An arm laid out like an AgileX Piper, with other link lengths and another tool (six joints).
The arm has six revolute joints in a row. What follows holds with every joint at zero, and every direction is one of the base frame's.
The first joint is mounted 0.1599 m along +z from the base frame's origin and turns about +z.
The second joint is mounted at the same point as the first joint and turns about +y.
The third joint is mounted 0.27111 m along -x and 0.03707 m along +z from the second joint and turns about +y.
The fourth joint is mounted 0.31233 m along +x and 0.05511 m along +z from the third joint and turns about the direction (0.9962, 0, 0.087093).
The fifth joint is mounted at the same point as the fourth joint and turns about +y.
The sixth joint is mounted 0.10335 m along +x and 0.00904 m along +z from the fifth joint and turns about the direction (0.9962, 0, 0.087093).
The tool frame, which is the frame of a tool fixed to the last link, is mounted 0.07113 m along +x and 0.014 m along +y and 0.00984 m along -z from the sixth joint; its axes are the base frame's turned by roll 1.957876, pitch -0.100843 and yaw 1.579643 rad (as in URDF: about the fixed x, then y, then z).
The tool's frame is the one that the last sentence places.
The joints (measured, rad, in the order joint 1, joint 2, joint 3, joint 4, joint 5, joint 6), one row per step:
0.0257, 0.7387, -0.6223, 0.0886, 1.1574, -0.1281
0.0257, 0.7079, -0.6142, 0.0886, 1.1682, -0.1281
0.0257, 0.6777, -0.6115, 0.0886, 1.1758, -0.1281
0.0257, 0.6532, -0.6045, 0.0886, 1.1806, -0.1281
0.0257, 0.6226, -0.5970, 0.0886, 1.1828, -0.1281
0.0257, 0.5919, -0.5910, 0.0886, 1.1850, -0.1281
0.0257, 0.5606, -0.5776, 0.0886, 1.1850, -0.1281
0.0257, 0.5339, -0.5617, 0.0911, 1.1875, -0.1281
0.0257, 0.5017, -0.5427, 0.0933, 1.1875, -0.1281
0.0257, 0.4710, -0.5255, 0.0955, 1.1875, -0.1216
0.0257, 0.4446, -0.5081, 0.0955, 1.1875, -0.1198
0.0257, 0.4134, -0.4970, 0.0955, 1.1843, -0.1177
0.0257, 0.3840, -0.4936, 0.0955, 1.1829, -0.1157
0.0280, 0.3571, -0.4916, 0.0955, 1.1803, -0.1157
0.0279, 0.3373, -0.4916, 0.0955, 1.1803, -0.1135
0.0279, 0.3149, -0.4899, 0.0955, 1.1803, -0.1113
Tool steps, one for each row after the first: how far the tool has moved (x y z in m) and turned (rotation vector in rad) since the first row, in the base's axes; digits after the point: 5 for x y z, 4 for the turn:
-0.00493, -0.00008, 0.00227, 0.0003, -0.0119, 0.0010
-0.00858, -0.00014, 0.00642, 0.0008, -0.0319, 0.0016
-0.01196, -0.00020, 0.00796, 0.0011, -0.0446, 0.0021
-0.01542, -0.00028, 0.01044, 0.0016, -0.0655, 0.0022
-0.01872, -0.00036, 0.01337, 0.0022, -0.0880, 0.0024
-0.02247, -0.00045, 0.01362, 0.0026, -0.1059, 0.0024
-0.02645, -0.00013, 0.01193, 0.0053, -0.1141, 0.0028
-0.03060, 0.00013, 0.01000, 0.0078, -0.1273, 0.0030
-0.03426, 0.00051, 0.00841, 0.0132, -0.1401, -0.0027
-0.03753, 0.00046, 0.00586, 0.0142, -0.1489, -0.0042
-0.04001, 0.00042, 0.00659, 0.0159, -0.1720, -0.0063
-0.04209, 0.00039, 0.00979, 0.0176, -0.1992, -0.0080
-0.04387, 0.00067, 0.01319, 0.0187, -0.2266, -0.0058
-0.04537, 0.00065, 0.01609, 0.0204, -0.2462, -0.0077
-0.04721, 0.00063, 0.01867, 0.0221, -0.2667, -0.0095

